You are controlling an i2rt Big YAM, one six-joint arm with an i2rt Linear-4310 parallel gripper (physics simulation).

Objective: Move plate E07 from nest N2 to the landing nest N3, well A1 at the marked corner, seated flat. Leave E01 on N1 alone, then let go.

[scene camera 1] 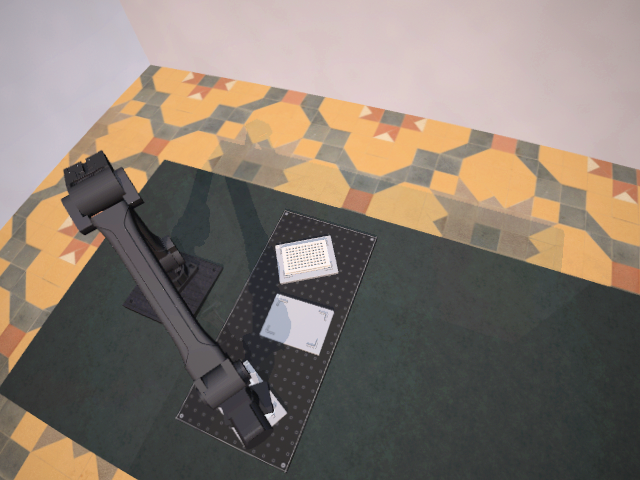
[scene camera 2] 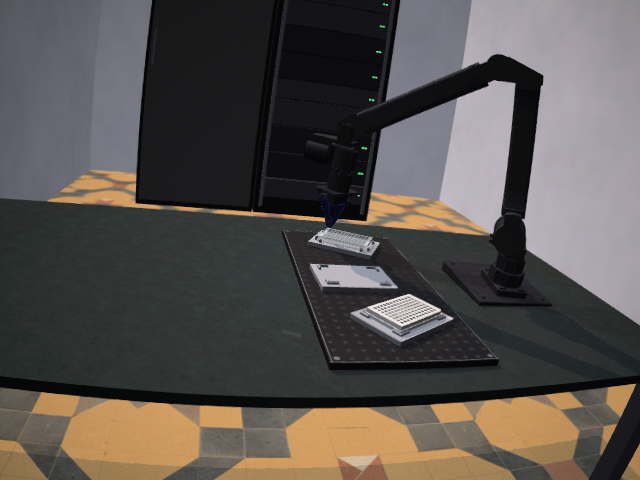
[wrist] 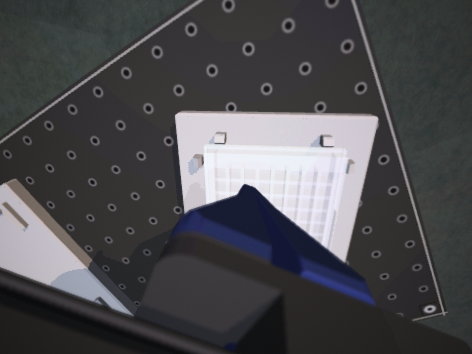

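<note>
A clear plate with a well grid [scene camera 2: 346,240] [wrist: 280,175], taken as E07, lies in the white nest [scene camera 2: 369,253] [wrist: 280,126] [scene camera 1: 279,413] at the far end in scene camera 2. It looks level, inside the corner tabs; its lower part is hidden in the wrist view. No label or corner mark is readable. My gripper [scene camera 2: 329,226] [wrist: 244,195] is shut and empty, fingertips down at the plate's far-left edge in scene camera 2; contact cannot be told. The middle nest [scene camera 1: 299,324] [scene camera 2: 351,276] [wrist: 30,240] holds no plate. An opaque white plate [scene camera 1: 306,256] [scene camera 2: 405,310], taken as E01, sits on the other end nest [scene camera 1: 310,277] [scene camera 2: 382,331].
The three nests stand in a row on a black perforated board [scene camera 1: 356,248] [scene camera 2: 336,347] [wrist: 265,70] on the dark green table [scene camera 1: 439,361] [scene camera 2: 155,299]. The arm's base plate [scene camera 1: 209,271] [scene camera 2: 465,281] is beside the board. A dark rack cabinet [scene camera 2: 206,103] stands behind the table.
</note>
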